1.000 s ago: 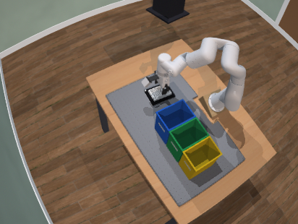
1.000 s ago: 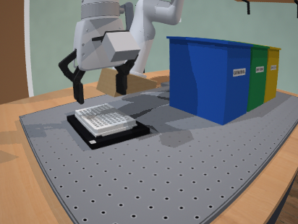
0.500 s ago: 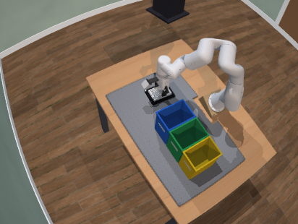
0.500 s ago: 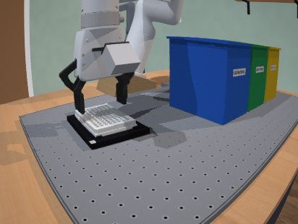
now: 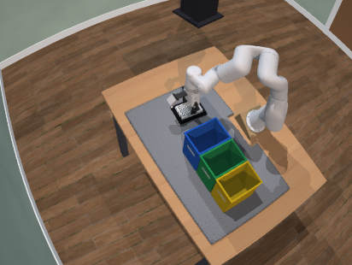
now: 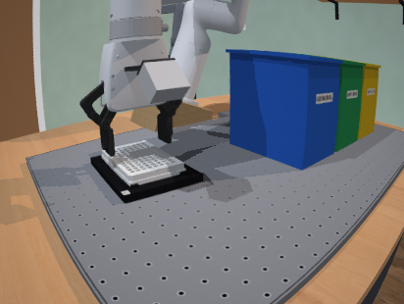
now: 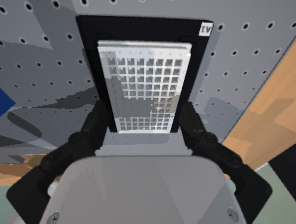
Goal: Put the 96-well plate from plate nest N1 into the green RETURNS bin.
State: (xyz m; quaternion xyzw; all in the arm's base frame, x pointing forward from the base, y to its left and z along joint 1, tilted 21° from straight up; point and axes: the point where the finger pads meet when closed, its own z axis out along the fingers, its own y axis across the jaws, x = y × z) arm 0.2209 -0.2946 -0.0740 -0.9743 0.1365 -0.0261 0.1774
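The white 96-well plate is 30 mm below my hand. Also, from my hand: black plate nest: 40 mm below; then blue bin: 240 mm to the left, 120 mm ahead, 40 mm above; then green bin: 370 mm to the left, 150 mm ahead, 40 mm above.
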